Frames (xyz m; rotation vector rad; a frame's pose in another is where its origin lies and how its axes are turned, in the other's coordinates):
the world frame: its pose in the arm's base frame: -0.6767 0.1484 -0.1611 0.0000 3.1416 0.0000
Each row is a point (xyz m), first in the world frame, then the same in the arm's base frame.
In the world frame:
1: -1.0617 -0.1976 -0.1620
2: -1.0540 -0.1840 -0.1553
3: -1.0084 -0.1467 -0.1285
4: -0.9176 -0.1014 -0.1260
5: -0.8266 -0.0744 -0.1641
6: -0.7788 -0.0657 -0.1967
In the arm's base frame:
1: 0.3850 -0.0492 0.0009
2: 0.3773 -0.0356 -0.0058
3: 0.3317 0.0017 -0.0326
4: 0.2409 0.0470 -0.0351
5: 0.1499 0.0740 0.0030
6: 0.1021 0.0827 0.0356

